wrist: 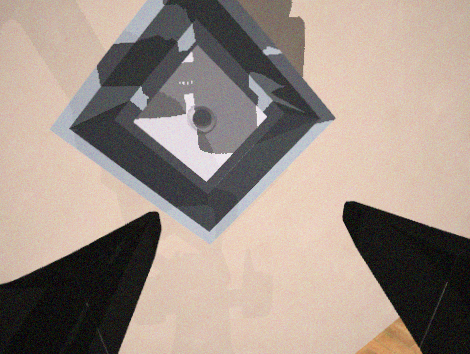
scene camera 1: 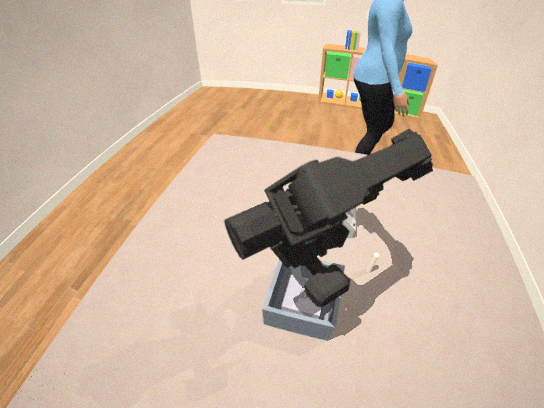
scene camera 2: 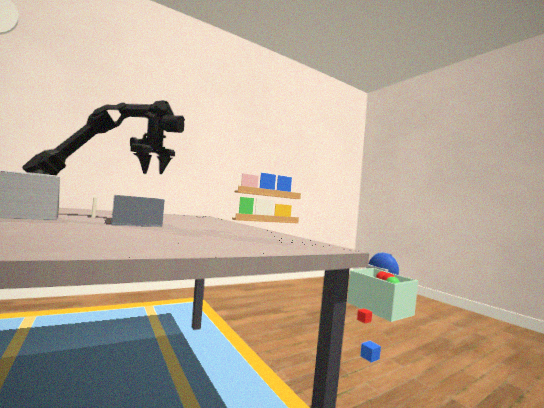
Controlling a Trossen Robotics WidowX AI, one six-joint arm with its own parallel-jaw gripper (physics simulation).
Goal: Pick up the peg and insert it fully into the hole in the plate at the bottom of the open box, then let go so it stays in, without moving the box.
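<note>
The cream peg stands upright on the table, beside the box and apart from it. The blue-grey open box sits on the table. In the wrist view its pale bottom plate shows a round dark hole near the middle. My gripper is open and empty, pointing down high above the table by the box. In the wrist view the box lies ahead of and between the fingertips. In scene camera 1 the arm hides part of the box and the hole.
The arm's light grey base block stands on the table, on the peg's other side from the box. A person stands beyond the table near a low shelf unit. A green bin is on the floor.
</note>
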